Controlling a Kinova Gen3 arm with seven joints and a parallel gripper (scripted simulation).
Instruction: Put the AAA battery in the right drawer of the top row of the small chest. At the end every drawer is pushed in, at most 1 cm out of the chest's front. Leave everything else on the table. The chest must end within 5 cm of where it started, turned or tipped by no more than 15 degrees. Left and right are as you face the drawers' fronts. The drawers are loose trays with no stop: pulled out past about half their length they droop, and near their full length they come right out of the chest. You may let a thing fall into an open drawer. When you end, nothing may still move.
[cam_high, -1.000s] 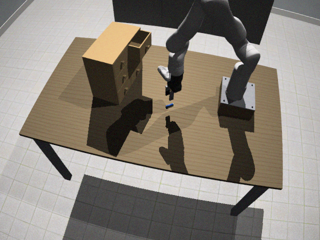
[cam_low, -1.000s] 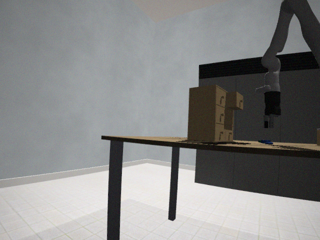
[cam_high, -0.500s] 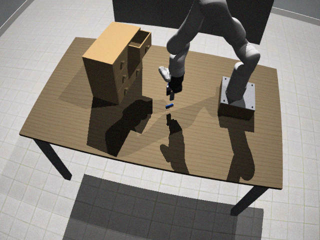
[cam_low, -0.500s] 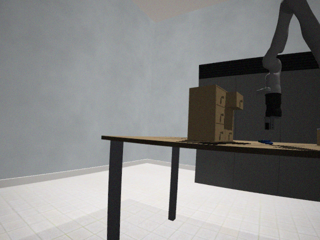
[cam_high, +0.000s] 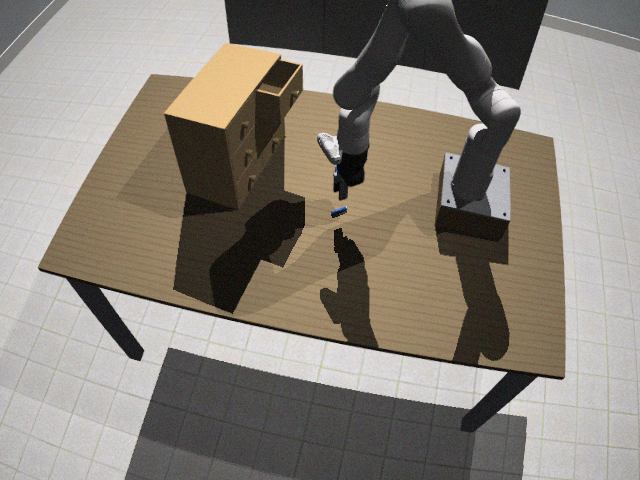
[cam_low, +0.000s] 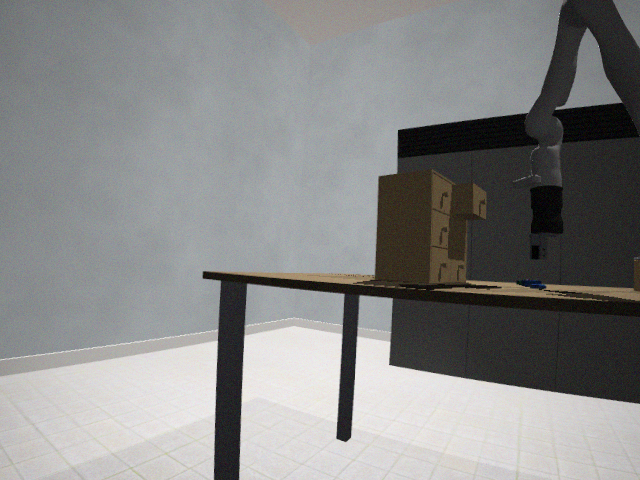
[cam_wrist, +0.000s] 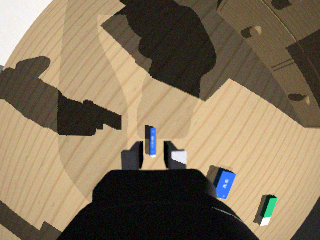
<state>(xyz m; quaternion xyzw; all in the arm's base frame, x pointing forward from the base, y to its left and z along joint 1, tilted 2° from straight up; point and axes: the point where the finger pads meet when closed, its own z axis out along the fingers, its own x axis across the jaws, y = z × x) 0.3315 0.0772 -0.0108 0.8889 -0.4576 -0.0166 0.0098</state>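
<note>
Right now the AAA battery is 9 cm below my hand. The rest, counted from my hand: blue block (14 cm to the right, 8 cm below); then green-and-white block (28 cm to the right, 8 cm below).
</note>
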